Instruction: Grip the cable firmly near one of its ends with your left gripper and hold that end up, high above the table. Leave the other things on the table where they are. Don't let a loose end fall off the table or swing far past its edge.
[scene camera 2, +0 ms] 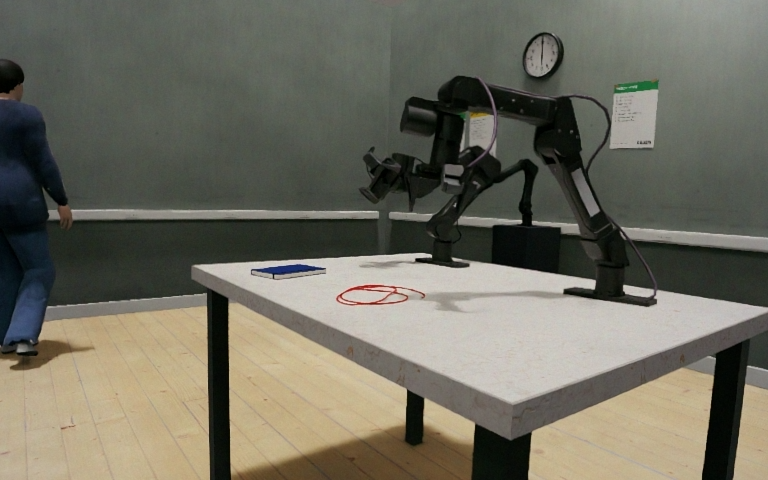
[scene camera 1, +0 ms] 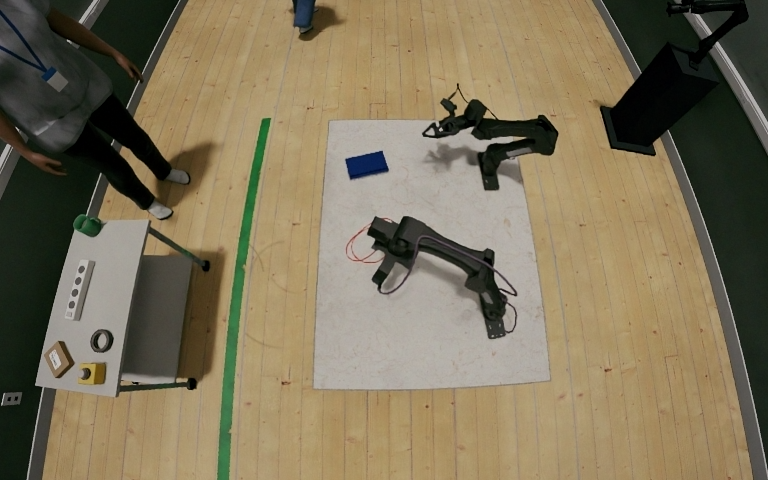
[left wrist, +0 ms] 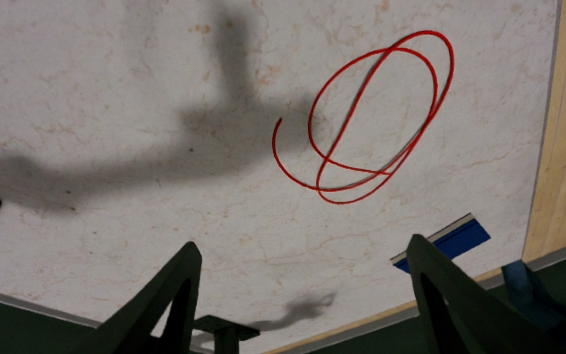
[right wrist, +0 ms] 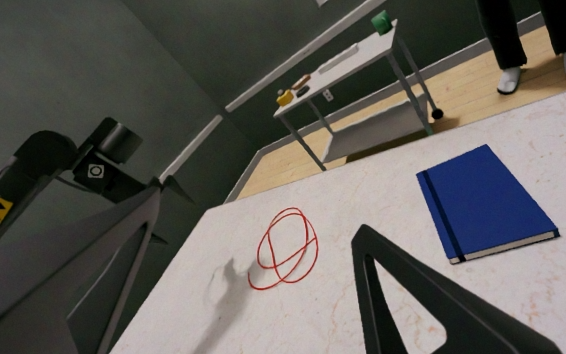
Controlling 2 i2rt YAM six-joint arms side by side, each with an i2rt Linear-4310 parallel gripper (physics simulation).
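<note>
A thin red cable (scene camera 1: 346,247) (scene camera 2: 370,304) (left wrist: 356,101) (right wrist: 295,208) lies in loose loops on the pale table (scene camera 1: 362,350) (scene camera 2: 509,350) (left wrist: 125,260). One end curves away from the loops; another end seems to lie on the coil in the left wrist view. My left gripper (left wrist: 301,246) is open and empty, high above the table; its arm hides it in scene camera 1. In the left wrist view the cable shows beyond the fingertips, towards the upper right. My right gripper (scene camera 1: 428,130) (scene camera 2: 367,172) (right wrist: 265,217) is open and empty, raised near the far table edge in scene camera 1.
A blue book (scene camera 1: 367,165) (scene camera 2: 288,270) (left wrist: 462,237) (right wrist: 485,210) lies flat near the cable. In scene camera 1, the left arm passes over part of the cable. A cart (scene camera 1: 118,243) with small items and a standing person (scene camera 1: 73,96) are off the table to the left.
</note>
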